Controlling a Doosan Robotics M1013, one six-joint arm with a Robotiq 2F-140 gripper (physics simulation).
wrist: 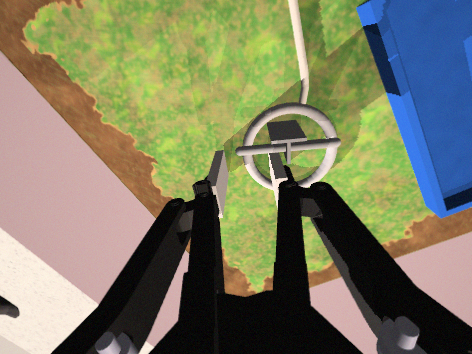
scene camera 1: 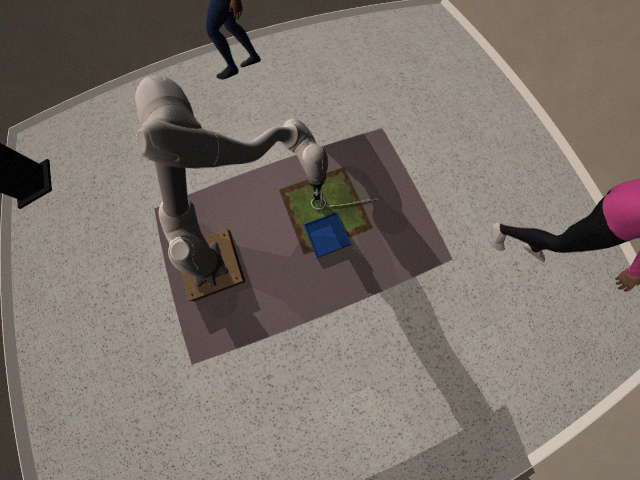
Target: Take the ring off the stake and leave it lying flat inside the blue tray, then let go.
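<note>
My gripper (scene camera 1: 316, 195) (wrist: 247, 160) points down with its fingers partly open and a gap between the pads; no object shows in that gap. The pale ring (scene camera 1: 318, 209) (wrist: 321, 116) is just beyond the fingertips, mostly behind and right of the right finger in the wrist view. A grey crossbar (wrist: 260, 149) spans it, with a short stem and a dark block (wrist: 286, 131). A long pale bent rod (scene camera 1: 351, 203) (wrist: 300, 47), seemingly the stake, meets the ring's rim; how they join is unclear. The blue tray (scene camera 1: 333, 249) (wrist: 416, 150) stands beside them.
A green, brown-edged mat (scene camera 1: 341, 191) (wrist: 150, 50) lies beneath the ring and partly under the tray, on a mauve mat (scene camera 1: 248, 217). A person in blue (scene camera 1: 219, 31) is at the top, one in pink (scene camera 1: 625, 211) at the right. A black box (scene camera 1: 20, 178) is far left.
</note>
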